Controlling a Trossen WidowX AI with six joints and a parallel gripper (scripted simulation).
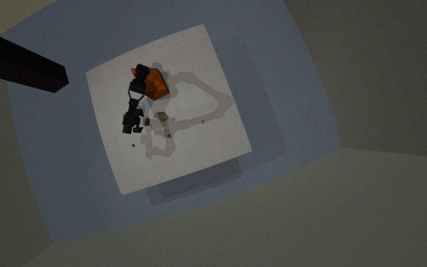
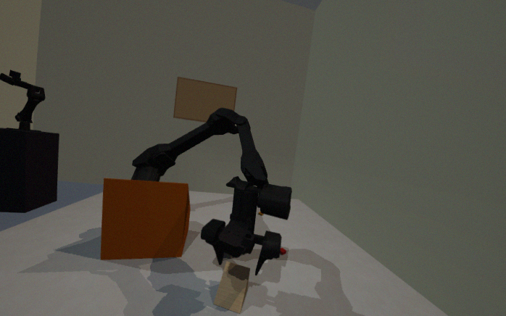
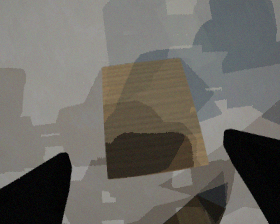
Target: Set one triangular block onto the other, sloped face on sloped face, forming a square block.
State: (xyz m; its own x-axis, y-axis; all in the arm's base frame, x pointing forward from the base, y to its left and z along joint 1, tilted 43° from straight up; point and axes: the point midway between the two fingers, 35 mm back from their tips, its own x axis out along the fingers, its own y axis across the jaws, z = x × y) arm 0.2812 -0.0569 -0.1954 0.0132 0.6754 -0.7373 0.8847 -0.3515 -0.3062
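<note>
Right now the tan triangular block is 50 mm below my gripper tip and 10 mm to the left of it. From my gripper tip the other things lie so: orange piece: 450 mm to the left, 210 mm ahead, 60 mm below; then tan piece: 170 mm to the right, 160 mm behind, 60 mm below; then red cube: 200 mm ahead, 140 mm to the left, 60 mm below.
</note>
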